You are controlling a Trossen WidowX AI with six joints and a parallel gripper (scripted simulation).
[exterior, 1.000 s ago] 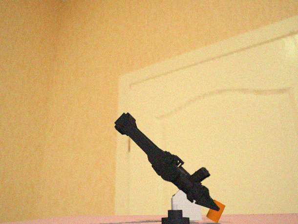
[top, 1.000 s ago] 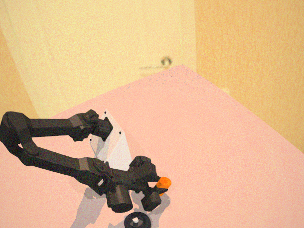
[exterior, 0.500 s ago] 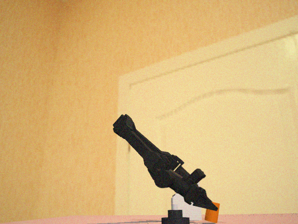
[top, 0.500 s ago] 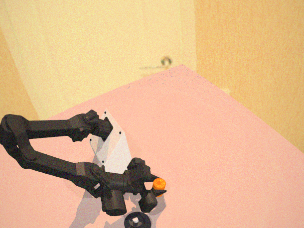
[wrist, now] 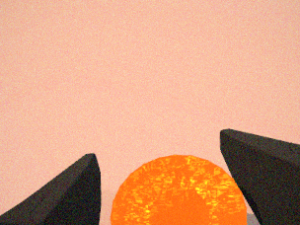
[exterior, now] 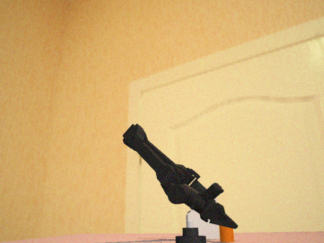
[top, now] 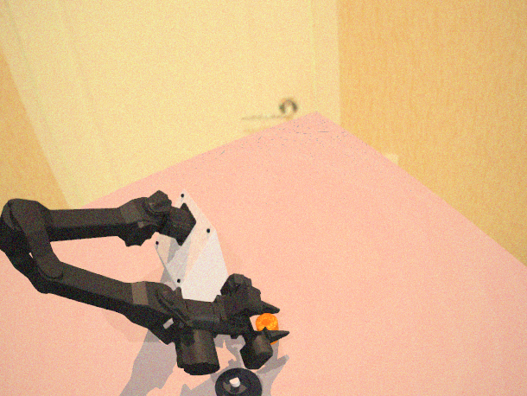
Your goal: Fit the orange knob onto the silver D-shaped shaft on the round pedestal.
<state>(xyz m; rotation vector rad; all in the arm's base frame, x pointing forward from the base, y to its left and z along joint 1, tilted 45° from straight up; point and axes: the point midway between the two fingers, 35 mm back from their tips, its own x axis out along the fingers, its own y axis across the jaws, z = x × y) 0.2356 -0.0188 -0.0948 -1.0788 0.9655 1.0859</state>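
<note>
My gripper tip is 30 mm to the left of the orange knob and 10 mm past it. Also, from my gripper tip: round pedestal 140 mm to the right, 70 mm ahead, 10 mm below.
</note>
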